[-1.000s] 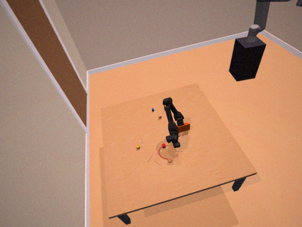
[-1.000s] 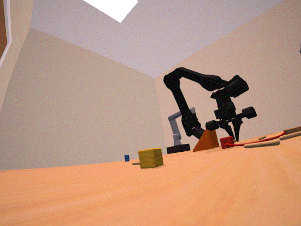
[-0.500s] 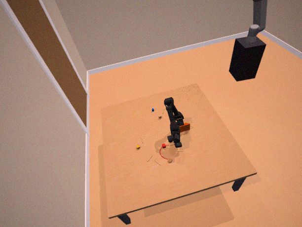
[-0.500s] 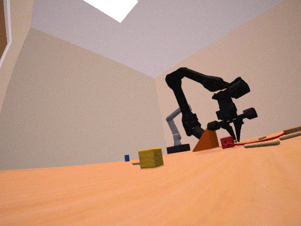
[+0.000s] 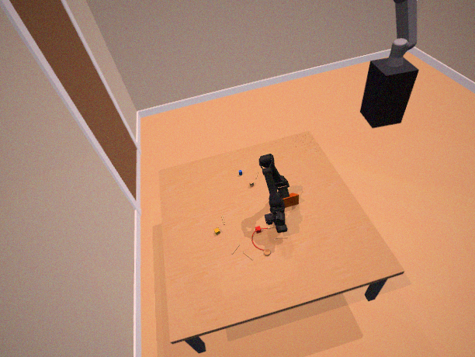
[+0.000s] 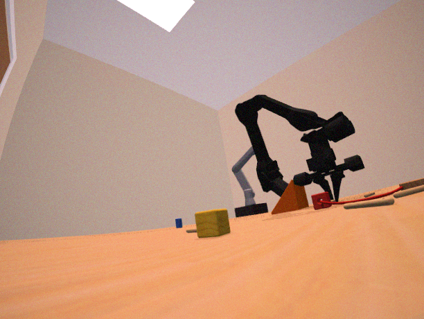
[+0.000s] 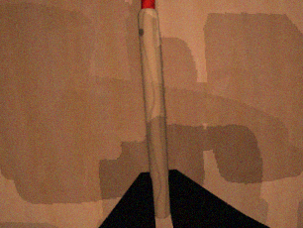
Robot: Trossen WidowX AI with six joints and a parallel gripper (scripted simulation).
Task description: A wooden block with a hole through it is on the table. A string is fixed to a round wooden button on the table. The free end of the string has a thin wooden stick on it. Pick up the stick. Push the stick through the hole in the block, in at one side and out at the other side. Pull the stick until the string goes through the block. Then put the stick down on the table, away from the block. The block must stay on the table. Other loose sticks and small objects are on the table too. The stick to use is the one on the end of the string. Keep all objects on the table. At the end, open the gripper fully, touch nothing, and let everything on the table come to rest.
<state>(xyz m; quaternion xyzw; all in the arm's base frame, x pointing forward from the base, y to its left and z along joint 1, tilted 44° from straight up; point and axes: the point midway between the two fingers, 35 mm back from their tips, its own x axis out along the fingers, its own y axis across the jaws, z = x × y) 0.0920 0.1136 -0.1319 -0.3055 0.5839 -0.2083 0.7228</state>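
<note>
Right now my gripper tip is 4 cm short of the thin wooden stick and 1 cm below it. Also, from my gripper tip: round wooden button: 17 cm to the left, 10 cm ahead, 1 cm above; yellow cube: 38 cm ahead, 4 cm to the right, 1 cm above; red block: 12 cm ahead, 2 cm above, 1 cm to the left.
</note>
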